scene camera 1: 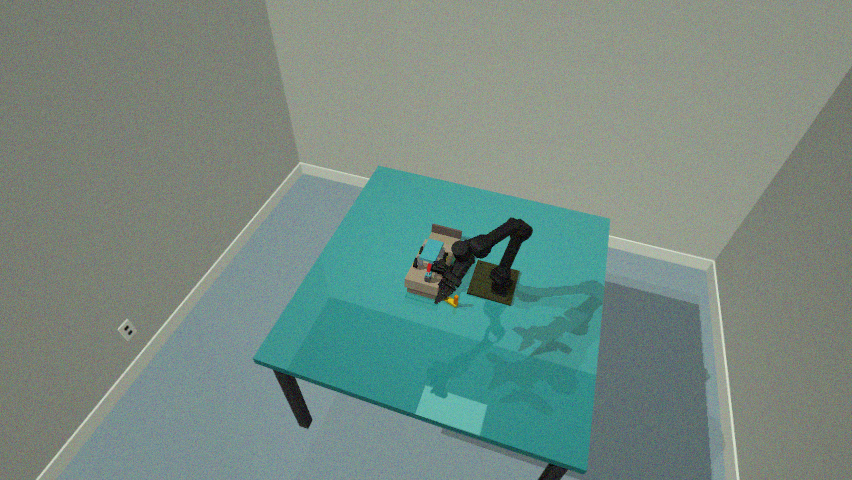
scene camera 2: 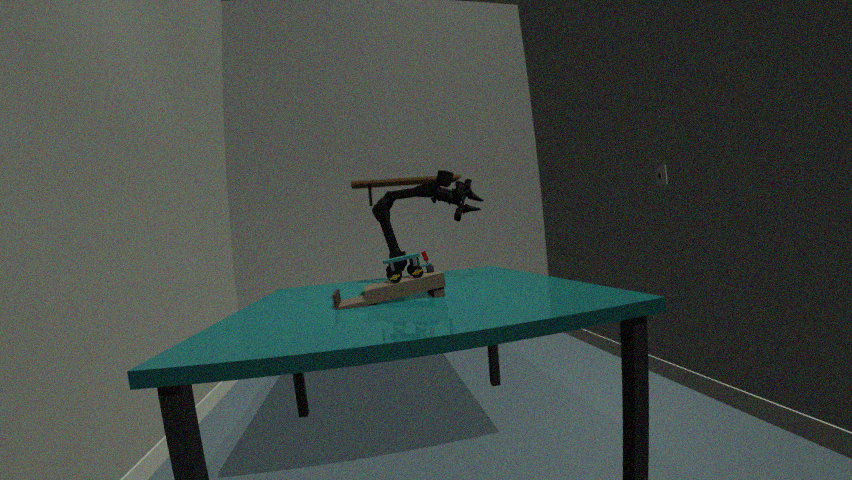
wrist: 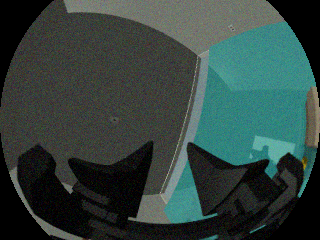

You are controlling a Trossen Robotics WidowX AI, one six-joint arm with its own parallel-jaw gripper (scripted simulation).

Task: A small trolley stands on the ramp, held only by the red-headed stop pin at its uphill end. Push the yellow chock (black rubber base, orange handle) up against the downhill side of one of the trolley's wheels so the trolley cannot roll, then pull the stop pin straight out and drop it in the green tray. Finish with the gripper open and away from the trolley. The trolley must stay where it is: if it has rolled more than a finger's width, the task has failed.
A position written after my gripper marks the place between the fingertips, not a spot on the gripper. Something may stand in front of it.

Note:
I see my gripper (scene camera 1: 436,302).
My gripper shows as well in scene camera 2 (scene camera 2: 482,205) and in the wrist view (wrist: 170,145).

